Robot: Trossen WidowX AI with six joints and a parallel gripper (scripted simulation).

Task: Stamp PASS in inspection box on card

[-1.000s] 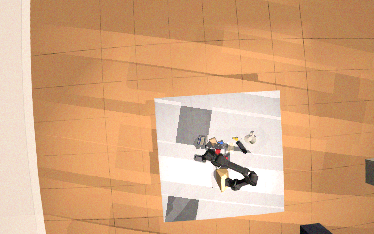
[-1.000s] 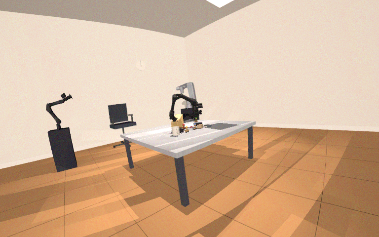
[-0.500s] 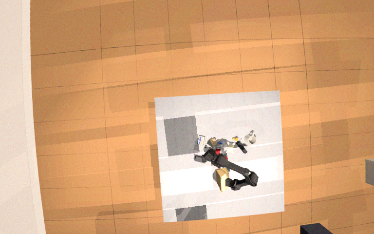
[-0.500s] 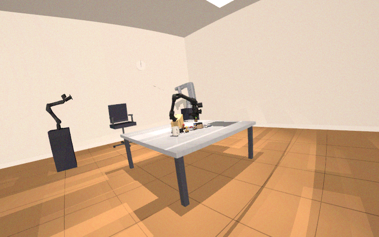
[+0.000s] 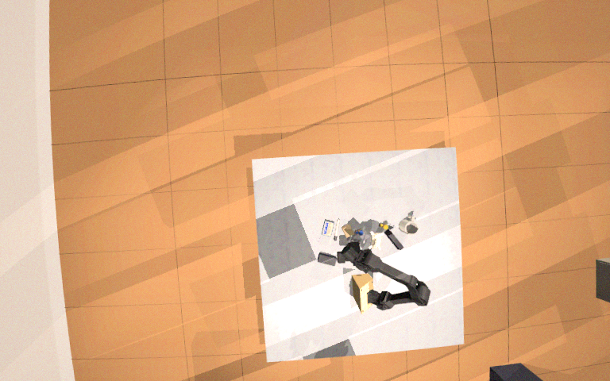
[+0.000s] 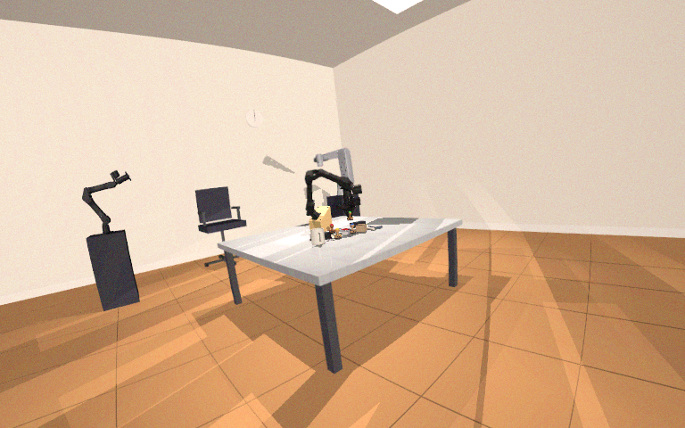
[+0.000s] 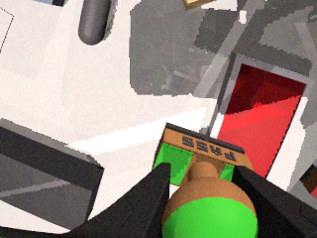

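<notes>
My gripper tip is 1 cm past the ink pad, 5 cm to the left of it and 9 cm above it. The rest, counted from my gripper tip: marker (9 cm ahead, 6 cm to the left, 8 cm below); then cardboard box (11 cm ahead, 7 cm below); then red-knobbed stamp (6 cm behind, 12 cm to the right, 7 cm below).
</notes>
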